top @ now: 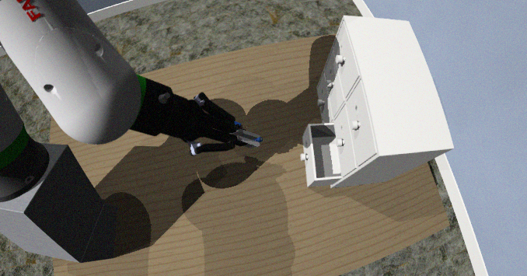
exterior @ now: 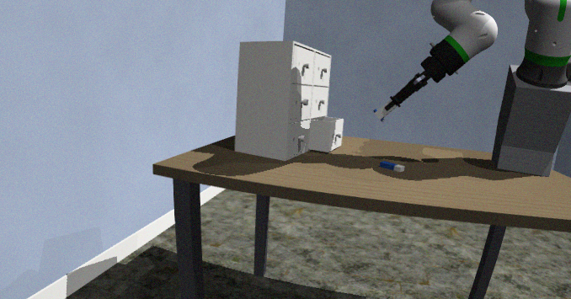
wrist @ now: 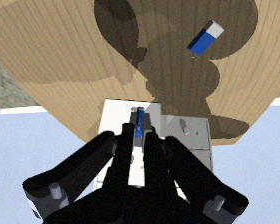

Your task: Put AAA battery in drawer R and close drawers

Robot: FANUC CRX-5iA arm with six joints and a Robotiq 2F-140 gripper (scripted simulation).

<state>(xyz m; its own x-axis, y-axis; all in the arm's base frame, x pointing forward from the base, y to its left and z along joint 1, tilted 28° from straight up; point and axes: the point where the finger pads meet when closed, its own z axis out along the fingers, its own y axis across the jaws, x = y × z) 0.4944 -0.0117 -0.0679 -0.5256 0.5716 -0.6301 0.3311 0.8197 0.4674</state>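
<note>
Now: the AAA battery 2 cm below my hand, 2 cm ahead of it and 1 cm to the right of it. The rest, counted from my hand: drawer: 21 cm ahead, 12 cm below, 9 cm to the right.
</note>
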